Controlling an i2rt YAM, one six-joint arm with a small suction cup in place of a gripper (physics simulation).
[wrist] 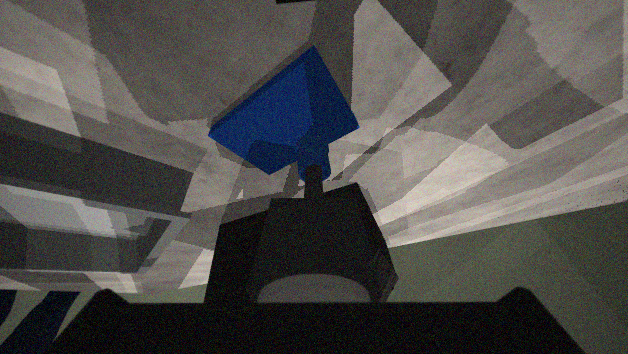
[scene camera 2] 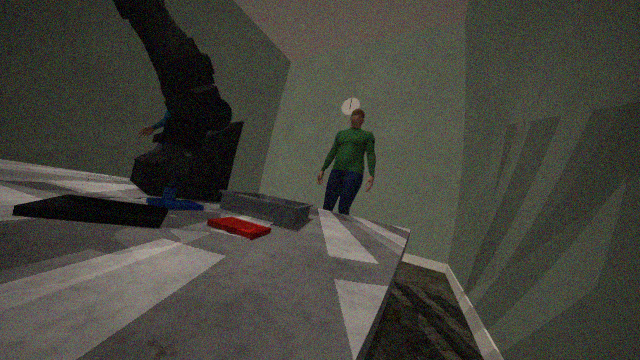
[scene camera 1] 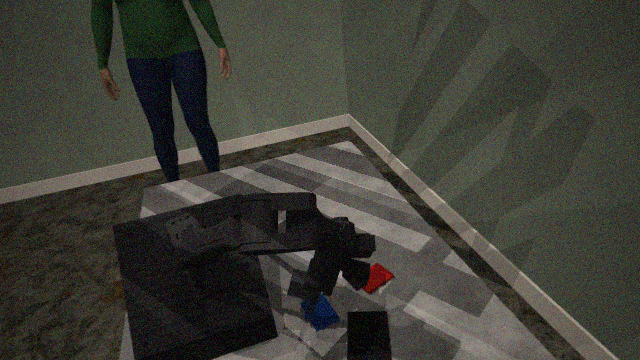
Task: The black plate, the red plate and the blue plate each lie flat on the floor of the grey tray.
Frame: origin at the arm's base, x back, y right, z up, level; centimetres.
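Seen in the pictures: hand, tool point: point(wrist: 313, 148) point(scene camera 2: 167, 201) point(scene camera 1: 308, 318); arm's base, link origin: point(scene camera 1: 195, 254).
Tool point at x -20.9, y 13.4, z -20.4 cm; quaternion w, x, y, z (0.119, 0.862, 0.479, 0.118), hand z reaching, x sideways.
Note:
Offsets run from my tool point to a thing's top centre.
The blue plate @[dy -0.5, dx -3.3, dz +0.6 cm] point(scene camera 1: 321, 314) point(scene camera 2: 176, 204) point(wrist: 277, 112) lies on the patterned table top. My suction cup point(scene camera 1: 315, 299) point(scene camera 2: 169, 194) point(wrist: 313, 159) presses on it near one corner, with suction on. The red plate @[dy -3.8, dx -21.1, dz +0.4 cm] point(scene camera 1: 377, 276) point(scene camera 2: 238, 226) lies flat on the table to the right of the arm. The black plate @[dy +12.1, dx -10.3, dz +0.6 cm] point(scene camera 1: 368, 336) point(scene camera 2: 151, 216) lies flat near the front edge. The grey tray @[dy -25.7, dx -10.5, dz +4.5 cm] point(scene camera 2: 265, 207) stands behind the red plate and looks empty; in scene camera 1 the arm hides it.
The robot's dark base point(scene camera 1: 193, 286) fills the left of the table. A person in a green top point(scene camera 1: 176, 71) point(scene camera 2: 351, 161) stands beyond the table. The table's edge point(scene camera 2: 390, 286) drops off to a dark floor on the right.

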